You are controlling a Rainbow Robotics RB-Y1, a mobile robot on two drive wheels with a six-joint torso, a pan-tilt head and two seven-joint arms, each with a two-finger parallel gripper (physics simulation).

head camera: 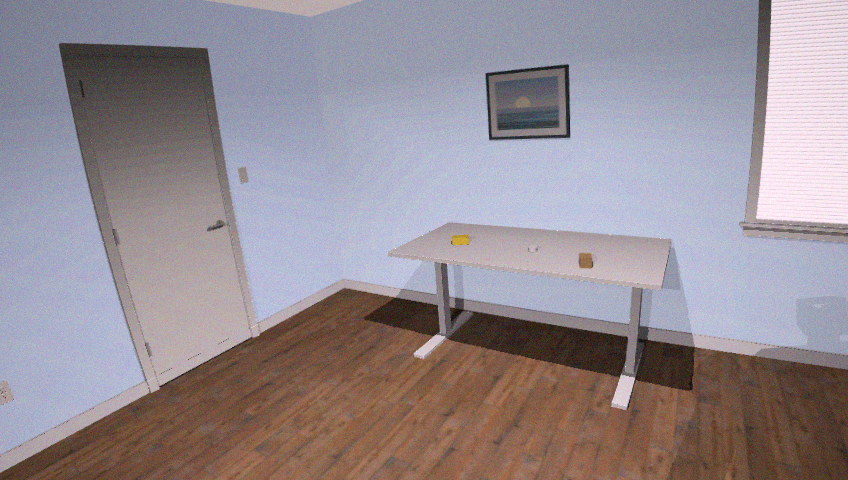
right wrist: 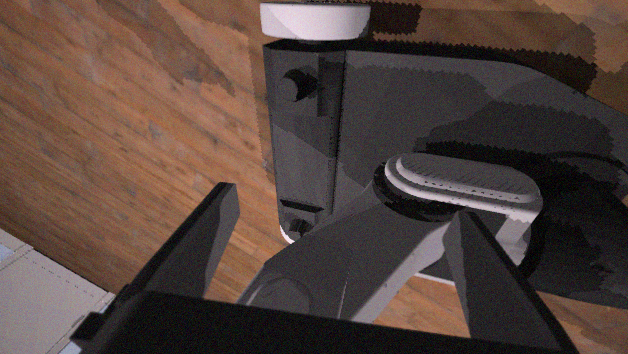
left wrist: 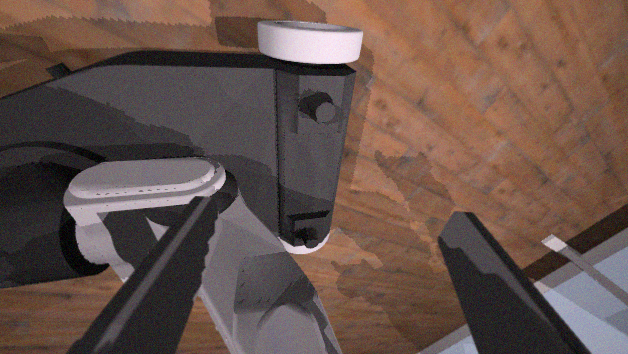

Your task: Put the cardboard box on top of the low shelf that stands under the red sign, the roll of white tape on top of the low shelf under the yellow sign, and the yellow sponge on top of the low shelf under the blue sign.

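Frame: origin at the robot's base, x ahead, y left, z up, level; metres.
Seen in the pictures: left gripper, between the fingertips: [left wrist: 331,218]; right gripper, between the fingertips: [right wrist: 341,211].
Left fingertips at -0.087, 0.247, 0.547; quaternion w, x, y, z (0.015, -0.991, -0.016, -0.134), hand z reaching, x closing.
Note:
A point is followed by its place in that frame, as x, y, z.
In the head view a yellow sponge [head camera: 460,240] @[2.410, -0.048, 0.748] lies on the left part of a white table [head camera: 499,234] @[2.587, -0.308, 0.720]. The small roll of white tape [head camera: 532,248] @[2.178, -0.446, 0.742] lies near the table's middle. The brown cardboard box [head camera: 585,260] @[1.870, -0.652, 0.761] stands on the right part, near the front edge. My left gripper [left wrist: 331,218] @[-0.087, 0.247, 0.547] is open with nothing between its fingers. My right gripper [right wrist: 341,211] @[-0.144, -0.215, 0.537] is open and empty too. Both hang beside my own base, far from the table. The low shelves and the coloured signs do not show in these views.
The table stands near the back wall on two grey legs with white feet [head camera: 623,390] [head camera: 429,346]. A closed door [head camera: 172,208] @[2.336, 1.759, 1.104] is in the left wall. A framed picture [head camera: 528,102] @[2.723, -0.546, 1.547] hangs above the table, and a window [head camera: 803,113] @[2.006, -1.878, 1.430] is at the right. Wooden floor [head camera: 357,416] @[1.733, 0.562, 0.001] lies before the table.

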